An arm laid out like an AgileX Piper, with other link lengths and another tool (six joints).
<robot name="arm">
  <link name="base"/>
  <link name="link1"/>
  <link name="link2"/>
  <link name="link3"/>
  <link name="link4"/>
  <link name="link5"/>
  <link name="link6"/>
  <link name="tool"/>
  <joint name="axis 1" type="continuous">
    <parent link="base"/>
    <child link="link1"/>
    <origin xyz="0 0 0.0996"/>
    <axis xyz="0 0 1"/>
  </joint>
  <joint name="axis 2" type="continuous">
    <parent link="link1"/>
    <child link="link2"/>
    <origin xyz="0 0 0"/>
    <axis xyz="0 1 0"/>
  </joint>
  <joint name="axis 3" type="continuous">
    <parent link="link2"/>
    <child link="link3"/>
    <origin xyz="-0.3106 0 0.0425"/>
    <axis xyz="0 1 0"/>
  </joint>
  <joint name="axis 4" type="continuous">
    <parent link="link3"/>
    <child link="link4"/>
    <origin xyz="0.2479 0 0.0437"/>
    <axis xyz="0.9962 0 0.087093"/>
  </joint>
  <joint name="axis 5" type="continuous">
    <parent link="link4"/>
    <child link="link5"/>
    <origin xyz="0 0 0"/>
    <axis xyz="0 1 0"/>
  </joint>
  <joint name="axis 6" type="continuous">
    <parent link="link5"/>
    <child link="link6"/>
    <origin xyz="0.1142 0 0.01"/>
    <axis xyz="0.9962 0 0.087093"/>
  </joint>
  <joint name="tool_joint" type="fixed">
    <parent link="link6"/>
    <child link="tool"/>
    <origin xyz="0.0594 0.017 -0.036" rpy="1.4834 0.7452 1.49"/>
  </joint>
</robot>
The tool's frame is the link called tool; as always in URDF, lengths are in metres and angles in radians. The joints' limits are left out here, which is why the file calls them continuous.
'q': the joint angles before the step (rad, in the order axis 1, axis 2, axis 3, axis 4, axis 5, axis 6). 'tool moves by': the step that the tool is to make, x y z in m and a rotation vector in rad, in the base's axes. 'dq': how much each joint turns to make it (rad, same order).
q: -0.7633, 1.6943, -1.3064, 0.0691, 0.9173, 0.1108
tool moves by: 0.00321, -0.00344, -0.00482, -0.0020, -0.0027, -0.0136
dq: -0.0001, 0.0149, 0.0001, -0.0045, -0.0191, 0.0146
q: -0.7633, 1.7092, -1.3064, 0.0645, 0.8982, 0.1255
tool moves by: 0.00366, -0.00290, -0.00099, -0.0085, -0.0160, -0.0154
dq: 0.0000, 0.0048, 0.0001, 0.0000, -0.0231, 0.0150
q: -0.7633, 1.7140, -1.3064, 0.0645, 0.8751, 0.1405
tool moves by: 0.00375, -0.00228, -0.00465, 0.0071, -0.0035, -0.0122
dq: 0.0000, 0.0170, -0.0034, 0.0040, -0.0118, 0.0109
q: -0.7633, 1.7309, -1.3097, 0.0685, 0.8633, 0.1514
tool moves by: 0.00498, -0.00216, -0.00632, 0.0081, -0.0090, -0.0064
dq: 0.0000, 0.0201, -0.0001, 0.0132, -0.0210, 0.0005
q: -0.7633, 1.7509, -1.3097, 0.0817, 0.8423, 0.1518
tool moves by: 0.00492, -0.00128, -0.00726, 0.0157, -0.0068, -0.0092
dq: 0.0000, 0.0224, 0.0000, 0.0170, -0.0166, 0.0018
